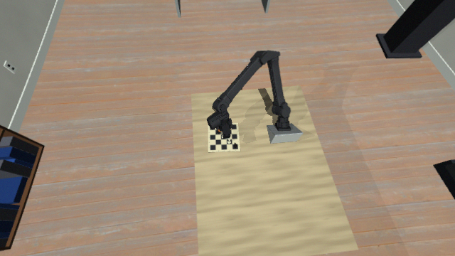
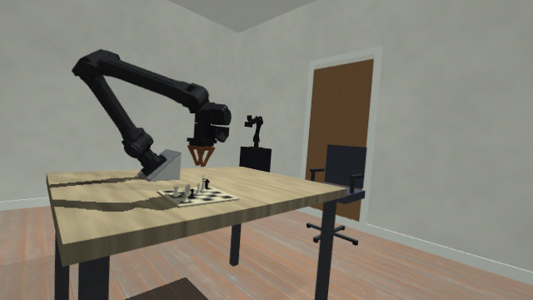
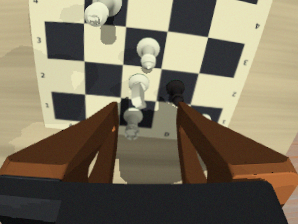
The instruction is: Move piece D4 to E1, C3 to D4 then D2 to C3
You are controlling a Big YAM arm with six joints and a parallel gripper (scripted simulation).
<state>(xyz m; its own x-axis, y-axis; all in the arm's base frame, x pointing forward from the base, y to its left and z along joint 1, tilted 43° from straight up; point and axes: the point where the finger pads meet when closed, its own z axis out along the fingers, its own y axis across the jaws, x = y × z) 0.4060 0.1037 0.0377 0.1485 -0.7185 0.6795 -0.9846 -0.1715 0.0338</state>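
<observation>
The small chessboard is 12 cm below my hand. Round my hand: black pawn (4 cm ahead, 4 cm to the right, 10 cm below).
</observation>
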